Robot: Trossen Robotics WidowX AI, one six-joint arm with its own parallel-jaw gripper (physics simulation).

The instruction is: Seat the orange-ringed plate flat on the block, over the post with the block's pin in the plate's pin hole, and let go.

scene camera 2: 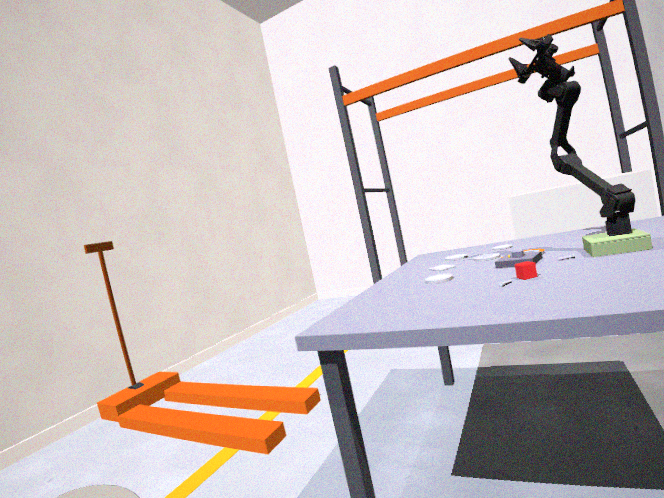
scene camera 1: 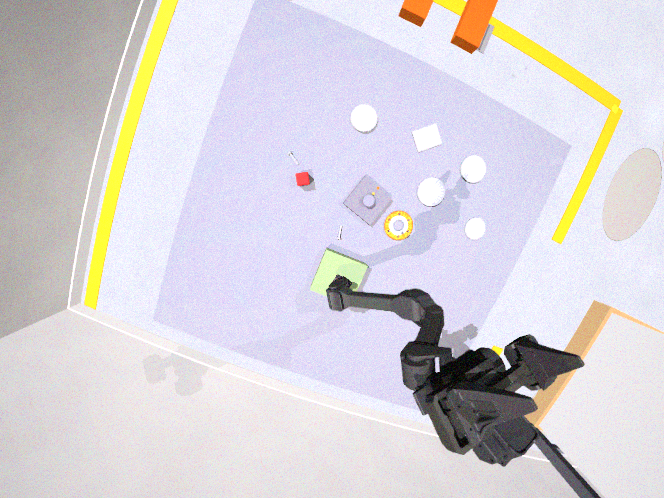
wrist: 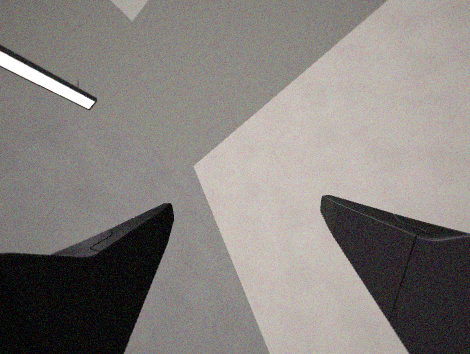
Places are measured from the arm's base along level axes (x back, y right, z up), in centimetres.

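Pixels of known places: gripper, fingertip midpoint: (scene camera 2: 513,48) (scene camera 1: 560,380) (wrist: 247,206); arm's base, origin of the base link: (scene camera 2: 620,233) (scene camera 1: 340,285).
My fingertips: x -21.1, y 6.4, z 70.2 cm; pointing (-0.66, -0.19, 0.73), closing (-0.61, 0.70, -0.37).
Ahead of a thing's pixels: the offset from my fingertips to its middle. "pt": to the spot under its first point.
The orange-ringed plate @(dx -8.6, dy +0.9, dz -74.2 cm) (scene camera 1: 409,225) (scene camera 2: 533,250) lies on the table beside the block, apart from it. It has a white inner band and a centre hole. The grey square block @(dx -10.0, dy -14.0, dz -72.6 cm) (scene camera 1: 355,202) (scene camera 2: 517,262) has a round post @(pt dx -9.9, dy -13.6, dz -70.5 cm) (scene camera 1: 369,201) (scene camera 2: 517,254) at its middle, with nothing over it. Small yellow and orange spots show beside the post in scene view 1; which is the pin I cannot tell. My gripper (scene camera 1: 558,383) (scene camera 2: 515,49) (wrist: 247,206) is open and empty, raised high above the table and far from plate and block, its fingers pointing upward.
A red cube @(dx -4.5, dy -37.3, dz -72.8 cm) (scene camera 1: 302,179) (scene camera 2: 525,270) and two small screw-like pieces @(dx -9.1, dy -44.0, dz -74.2 cm) (scene camera 1: 293,157) @(dx +4.8, dy -16.3, dz -74.2 cm) (scene camera 1: 340,232) lie around the block. Several white discs, including one @(dx -33.6, dy -30.1, dz -74.2 cm) (scene camera 1: 364,117) (scene camera 2: 439,278), and a white square @(pt dx -40.4, dy -7.7, dz -74.3 cm) (scene camera 1: 426,137) (scene camera 2: 442,267) lie beyond. The arm stands on a green base (scene camera 1: 326,268) (scene camera 2: 616,243).
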